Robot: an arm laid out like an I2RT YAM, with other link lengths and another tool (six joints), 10 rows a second.
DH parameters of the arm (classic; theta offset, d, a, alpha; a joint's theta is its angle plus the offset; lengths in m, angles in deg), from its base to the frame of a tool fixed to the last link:
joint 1: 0 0.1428 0.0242 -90
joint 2: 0 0 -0.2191 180
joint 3: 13.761 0 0.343 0
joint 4: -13.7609 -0.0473 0.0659 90
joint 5: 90 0.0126 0 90
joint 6: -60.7 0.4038 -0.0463 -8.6
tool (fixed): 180 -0.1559 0 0
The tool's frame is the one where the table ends.
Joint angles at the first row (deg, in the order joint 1, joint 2, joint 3, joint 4, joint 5, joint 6):
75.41, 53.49, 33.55, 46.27, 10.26, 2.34
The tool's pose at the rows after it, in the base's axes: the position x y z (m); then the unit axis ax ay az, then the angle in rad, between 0 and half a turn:
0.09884 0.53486 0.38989 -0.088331 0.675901 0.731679 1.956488
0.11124 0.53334 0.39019 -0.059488 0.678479 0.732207 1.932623
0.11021 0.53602 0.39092 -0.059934 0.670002 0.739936 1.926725
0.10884 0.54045 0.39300 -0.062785 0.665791 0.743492 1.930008
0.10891 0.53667 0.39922 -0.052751 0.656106 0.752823 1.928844
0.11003 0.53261 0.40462 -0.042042 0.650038 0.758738 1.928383
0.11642 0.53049 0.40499 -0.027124 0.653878 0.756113 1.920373
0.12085 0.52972 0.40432 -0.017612 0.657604 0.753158 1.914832
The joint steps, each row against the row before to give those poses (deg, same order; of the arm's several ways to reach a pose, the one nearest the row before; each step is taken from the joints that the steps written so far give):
0.00, 1.87, 0.89, 1.76, 1.55, -0.67
0.00, 1.94, 0.23, 2.99, 2.80, -0.09
0.00, 1.80, 0.37, 2.52, -0.41, -0.27
0.02, 1.48, 1.07, 0.70, -0.50, 0.09
-0.02, -0.02, -0.25, 1.64, 0.23, 0.40
-0.01, -0.35, -0.23, 0.89, 0.50, 0.42
-0.01, 0.25, 0.08, 0.41, 1.50, 0.07
0.02, 0.32, 0.14, 0.20, 1.07, -0.02

